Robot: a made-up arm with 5 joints.
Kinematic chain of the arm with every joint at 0, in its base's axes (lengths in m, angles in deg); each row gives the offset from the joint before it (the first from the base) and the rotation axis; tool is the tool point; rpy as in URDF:
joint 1: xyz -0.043 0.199 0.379 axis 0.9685 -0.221 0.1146
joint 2: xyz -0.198 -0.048 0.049 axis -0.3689 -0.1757 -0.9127
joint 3: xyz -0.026 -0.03 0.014 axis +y
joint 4: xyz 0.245 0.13 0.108 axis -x
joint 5: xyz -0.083 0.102 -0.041 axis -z
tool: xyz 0.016 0.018 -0.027 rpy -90 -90 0
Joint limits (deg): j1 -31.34..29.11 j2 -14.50..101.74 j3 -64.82..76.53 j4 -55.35..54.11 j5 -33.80..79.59
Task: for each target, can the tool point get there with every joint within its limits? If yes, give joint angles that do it. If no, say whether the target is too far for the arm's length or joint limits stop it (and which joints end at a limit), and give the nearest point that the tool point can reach.
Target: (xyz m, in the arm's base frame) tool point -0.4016 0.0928 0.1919
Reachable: no: joint limits stop it (at a limit: joint 1, joint 2, joint 3, joint 4) | nearest point -0.2916 0.2293 0.2723 | short by 0.193 m
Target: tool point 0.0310 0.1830 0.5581
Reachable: yes | joints 0.11 73.11 -13.37 -25.80 27.54
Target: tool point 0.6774 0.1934 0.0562
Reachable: no: too far | nearest point 0.0590 0.1436 0.2912 | short by 0.663 m
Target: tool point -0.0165 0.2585 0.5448
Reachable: yes | joints 16.42 36.01 -10.10 -14.80 -4.42
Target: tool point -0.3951 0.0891 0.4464
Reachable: no: joint limits stop it (at a limit: joint 1, joint 2, joint 4, joint 5) | nearest point -0.1991 0.0207 0.4135 | short by 0.210 m
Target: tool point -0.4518 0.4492 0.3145
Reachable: no: joint limits stop it (at a limit: joint 2, joint 3) | nearest point -0.2865 0.3595 0.3394 | short by 0.190 m
